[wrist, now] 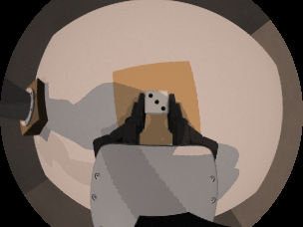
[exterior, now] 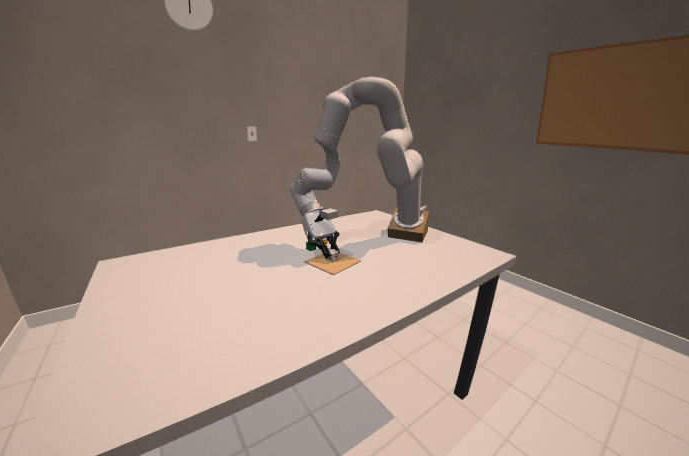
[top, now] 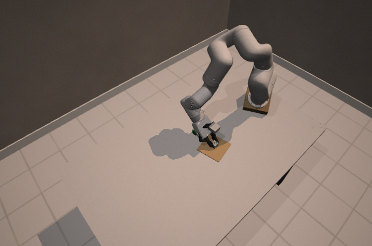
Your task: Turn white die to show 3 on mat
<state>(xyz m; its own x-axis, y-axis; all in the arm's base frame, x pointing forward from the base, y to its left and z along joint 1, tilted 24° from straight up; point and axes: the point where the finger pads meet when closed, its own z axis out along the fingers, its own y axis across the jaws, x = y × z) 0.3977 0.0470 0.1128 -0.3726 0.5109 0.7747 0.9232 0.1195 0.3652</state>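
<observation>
The white die is 10 mm to the left of my hand and 10 mm below it. From my hand the other things lie so: yellow die (150 mm to the right, 40 mm behind, 20 mm below); green die (120 mm to the right, 20 mm below, 20 mm ahead); mat (40 mm below, 10 mm to the left).
</observation>
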